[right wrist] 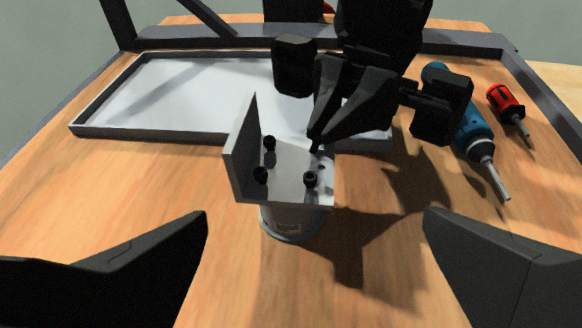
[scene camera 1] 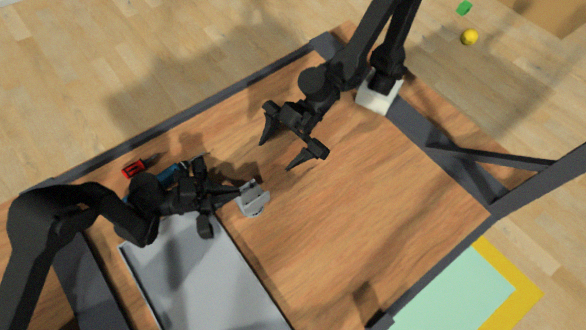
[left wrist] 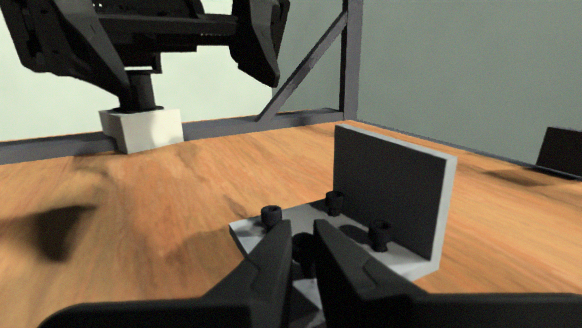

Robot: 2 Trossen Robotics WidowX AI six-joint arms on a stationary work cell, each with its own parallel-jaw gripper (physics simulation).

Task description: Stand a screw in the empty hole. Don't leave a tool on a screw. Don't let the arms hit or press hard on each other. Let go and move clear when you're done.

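Places are measured from the left arm's base along level axes (x ahead, y left, z up), in metres.
Pixels of known places: left gripper, between the fingertips: [right wrist: 315, 137] [scene camera 1: 239, 191] [left wrist: 302, 230]; right gripper, between the fingertips: [right wrist: 315, 220] [scene camera 1: 272, 157] [left wrist: 211, 86]; right arm's base, origin of its link: [scene camera 1: 381, 84] [left wrist: 138, 109].
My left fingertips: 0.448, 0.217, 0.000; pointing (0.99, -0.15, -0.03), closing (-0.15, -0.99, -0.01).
Ahead of a thing's pixels: the offset from my left fingertips to its top centre, as dx, dy, dz. "*": to the spot under its first point.
A grey L-shaped bracket [scene camera 1: 254, 200] [left wrist: 390, 190] [right wrist: 290, 189] rests on a round base {+0.019, -0.014, -0.020} [right wrist: 280, 218]. Three black screws stand in its flat plate: one screw {+0.008, -0.036, -0.007} [left wrist: 380, 235] [right wrist: 269, 143] and another screw {+0.041, -0.026, -0.006} [left wrist: 334, 202] [right wrist: 260, 174] near the upright wall, and a third screw {+0.031, +0.008, -0.006} [left wrist: 271, 216] [right wrist: 310, 179] at the outer edge. An empty hole {* +0.010, +0.009, -0.020} [right wrist: 321, 167] shows beside the third. My left gripper [scene camera 1: 239, 193] [left wrist: 302, 230] [right wrist: 315, 137] is shut on a black screw {-0.004, -0.001, +0.000} [left wrist: 303, 252] [right wrist: 314, 146], tilted just above the plate near the hole. My right gripper [scene camera 1: 274, 157] [left wrist: 211, 86] [right wrist: 315, 220] is open and empty, apart from the bracket.
A blue power screwdriver {-0.167, +0.127, -0.043} [scene camera 1: 167, 175] [right wrist: 472, 122] and a red screwdriver {-0.222, +0.192, -0.054} [scene camera 1: 133, 169] [right wrist: 504, 100] lie beside the left arm. A shallow grey-white tray {-0.141, -0.177, -0.068} [scene camera 1: 210, 280] [right wrist: 150, 131] lies behind the bracket in the right wrist view. Dark frame bars edge the table.
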